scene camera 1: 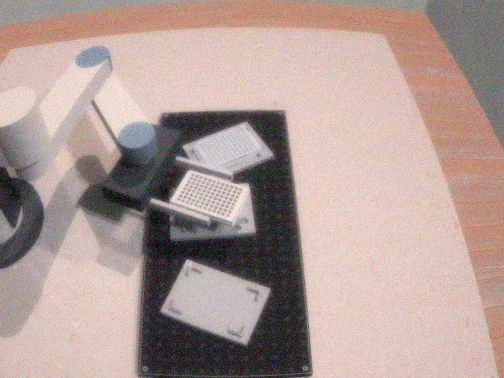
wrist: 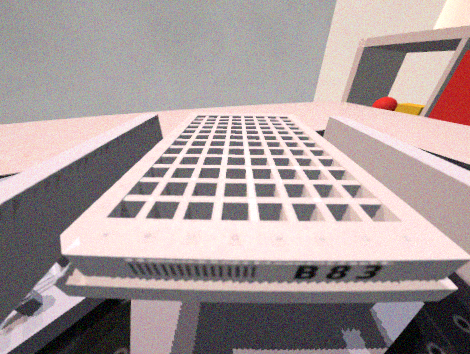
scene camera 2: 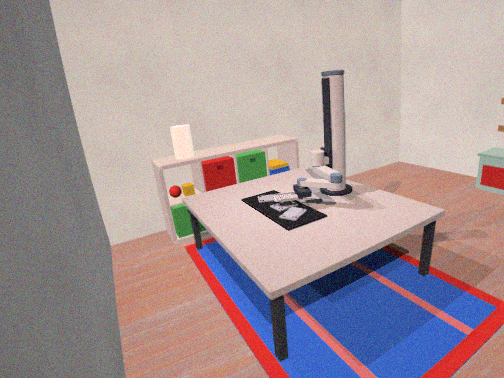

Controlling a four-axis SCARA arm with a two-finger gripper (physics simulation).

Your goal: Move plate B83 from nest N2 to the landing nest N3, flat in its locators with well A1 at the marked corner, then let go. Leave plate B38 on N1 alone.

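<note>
Plate B83 (scene camera 1: pixel 210 197) (scene camera 2: pixel 285 196) (wrist: pixel 240 240), white with a grid of square wells, is level between the fingers of my gripper (scene camera 1: pixel 221 199) (wrist: pixel 243 131), which is shut on it. It hangs above the middle nest, N3 (scene camera 1: pixel 248 227), and is turned relative to it in scene camera 1. The nest's far part is hidden under the plate. Nest N2 (scene camera 1: pixel 215 302) (scene camera 2: pixel 266 198) is bare, with dark corner locators. Plate B38 (scene camera 1: pixel 227 145) (scene camera 2: pixel 293 213) sits on nest N1 (scene camera 1: pixel 265 152). The A1 mark is too small to tell.
The nests stand on a black perforated board (scene camera 1: pixel 225 362) (scene camera 2: pixel 312 218) on the pale table (scene camera 1: pixel 375 200) (scene camera 2: pixel 270 267). The arm (scene camera 1: pixel 122 102) reaches in from the left in scene camera 1. A shelf unit (scene camera 2: pixel 225 151) (wrist: pixel 354 70) stands behind the table.
</note>
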